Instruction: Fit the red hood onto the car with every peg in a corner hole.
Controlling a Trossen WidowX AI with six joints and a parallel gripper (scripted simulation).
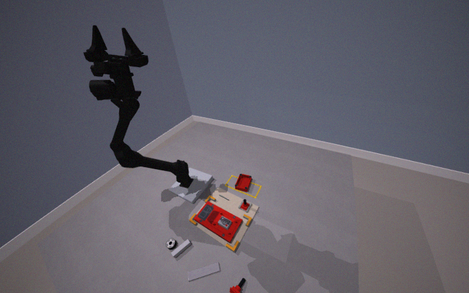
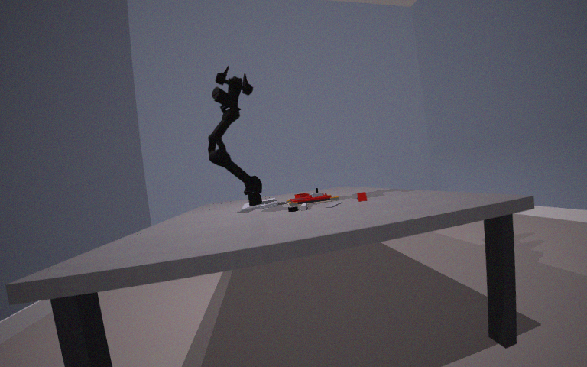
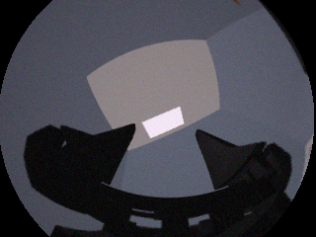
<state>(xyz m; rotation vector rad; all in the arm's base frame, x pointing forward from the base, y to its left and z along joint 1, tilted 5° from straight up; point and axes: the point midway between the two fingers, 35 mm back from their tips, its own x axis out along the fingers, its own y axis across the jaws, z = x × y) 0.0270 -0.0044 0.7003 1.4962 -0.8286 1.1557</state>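
My gripper tip is now 74 cm above the red hood, 34 cm short of it and 11 cm to the right of it. Round my gripper tip: wheel 74 cm below, 28 cm to the right, 13 cm ahead; grey engine block 73 cm below, 33 cm ahead, 13 cm to the right.
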